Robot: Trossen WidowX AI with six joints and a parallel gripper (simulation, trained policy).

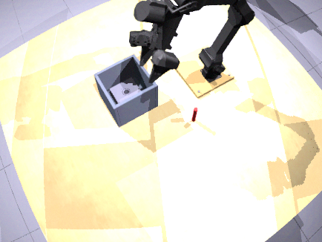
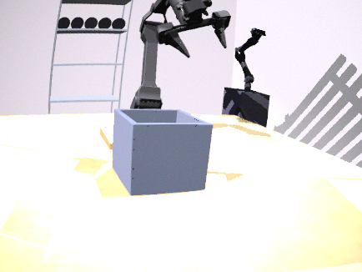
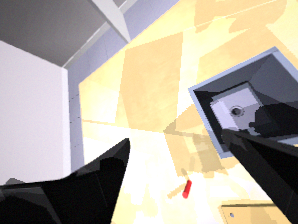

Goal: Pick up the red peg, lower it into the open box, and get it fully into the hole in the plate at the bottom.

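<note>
The red peg lies 140 mm behind my gripper tip, 70 mm to the left of it and 240 mm below it. From my gripper tip the other things lie so: pale plate 30 mm ahead, 110 mm to the right, 240 mm below.
</note>
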